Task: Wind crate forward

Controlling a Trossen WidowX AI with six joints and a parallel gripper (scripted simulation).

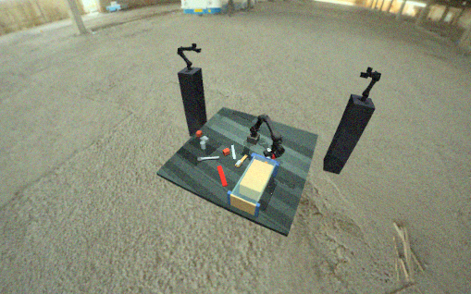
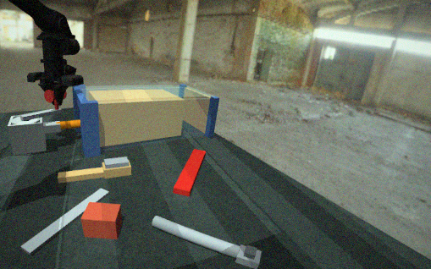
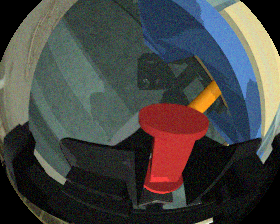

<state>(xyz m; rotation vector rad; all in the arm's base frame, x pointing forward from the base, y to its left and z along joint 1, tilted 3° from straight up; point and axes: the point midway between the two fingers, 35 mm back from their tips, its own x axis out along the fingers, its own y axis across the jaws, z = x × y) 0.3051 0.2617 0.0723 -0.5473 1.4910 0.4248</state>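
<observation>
The winch handle is 40 mm behind my gripper tip, 10 mm to the right of it and 10 mm below it. Also, from my gripper tip: wooden-handled tool: 290 mm to the right, 100 mm below, 40 mm ahead; winch: 110 mm behind, 80 mm below, 40 mm to the right; red knob: 20 mm above.
</observation>
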